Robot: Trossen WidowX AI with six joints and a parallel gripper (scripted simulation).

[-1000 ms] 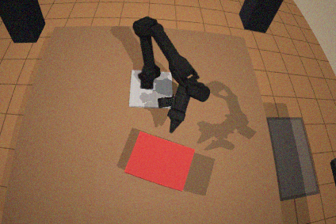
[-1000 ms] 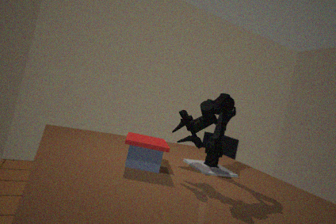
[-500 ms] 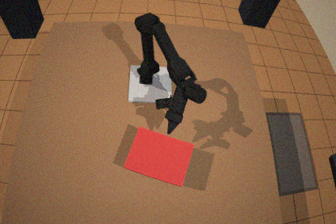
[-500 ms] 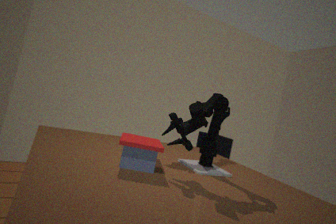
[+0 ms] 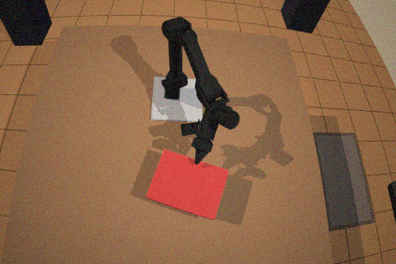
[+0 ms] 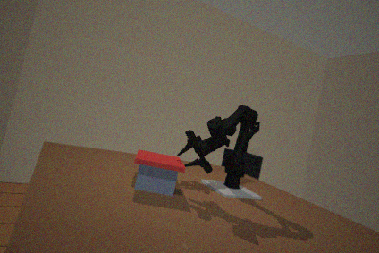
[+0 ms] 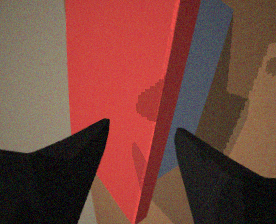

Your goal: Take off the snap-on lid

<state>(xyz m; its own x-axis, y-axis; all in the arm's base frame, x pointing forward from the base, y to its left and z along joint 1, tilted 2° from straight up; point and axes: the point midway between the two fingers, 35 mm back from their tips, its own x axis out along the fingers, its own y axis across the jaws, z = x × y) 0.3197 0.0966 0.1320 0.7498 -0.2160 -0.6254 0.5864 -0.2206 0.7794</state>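
Now: gripper tip 8 cm short of the lid, 3 cm to the left of it and 1 cm above it. The rest, counted from my gripper tip: storage box 8 cm ahead, 6 cm below, 3 cm to the right.
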